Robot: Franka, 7 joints.
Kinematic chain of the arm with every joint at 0, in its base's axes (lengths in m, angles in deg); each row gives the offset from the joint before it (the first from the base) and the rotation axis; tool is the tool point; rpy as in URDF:
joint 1: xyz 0 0 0.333 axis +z
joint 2: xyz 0 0 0 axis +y
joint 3: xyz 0 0 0.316 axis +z
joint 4: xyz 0.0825 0 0 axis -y
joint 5: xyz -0.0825 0 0.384 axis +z
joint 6: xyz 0 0 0 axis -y
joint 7: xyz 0.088 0 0 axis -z
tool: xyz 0 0 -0.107 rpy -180 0 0
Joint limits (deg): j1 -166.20..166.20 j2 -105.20..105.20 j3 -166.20..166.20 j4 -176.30..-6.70 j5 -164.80..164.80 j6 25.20..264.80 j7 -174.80..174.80
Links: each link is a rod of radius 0.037 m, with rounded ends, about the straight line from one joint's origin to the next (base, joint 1, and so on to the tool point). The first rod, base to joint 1, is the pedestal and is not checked.
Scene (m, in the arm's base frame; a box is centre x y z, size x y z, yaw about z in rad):
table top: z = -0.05
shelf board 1: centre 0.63 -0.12 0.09 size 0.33 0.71 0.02 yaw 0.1
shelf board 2: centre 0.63 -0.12 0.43 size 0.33 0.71 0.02 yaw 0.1
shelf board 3: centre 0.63 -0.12 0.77 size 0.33 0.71 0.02 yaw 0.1
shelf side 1: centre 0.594 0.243 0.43 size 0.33 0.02 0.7 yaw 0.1
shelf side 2: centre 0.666 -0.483 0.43 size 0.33 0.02 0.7 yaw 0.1
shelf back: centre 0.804 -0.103 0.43 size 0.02 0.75 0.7 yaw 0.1
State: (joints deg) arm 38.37 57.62 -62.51 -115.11 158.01 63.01 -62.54
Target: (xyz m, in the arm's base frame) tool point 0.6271 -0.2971 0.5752
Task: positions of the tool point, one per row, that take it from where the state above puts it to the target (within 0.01 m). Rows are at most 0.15 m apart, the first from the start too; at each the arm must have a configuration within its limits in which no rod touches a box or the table.
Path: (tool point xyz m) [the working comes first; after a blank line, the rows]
Joints at the target: 20.97 46.43 -76.62 -90.91 164.25 73.66 -62.54
Straight joint move there: touches shelf board 2.

1: 0.5537 -0.1191 0.2594
2: 0.4722 -0.1352 0.2594
3: 0.3866 -0.1367 0.2586
4: 0.3000 -0.1231 0.2585
5: 0.3368 -0.2109 0.3398
6: 0.3414 -0.2850 0.4488
7: 0.3198 -0.3279 0.5752
8: 0.4030 -0.3413 0.5741
9: 0.4846 -0.3402 0.5702
10: 0.5607 -0.3247 0.5688
11: 0.6272 -0.2970 0.5751

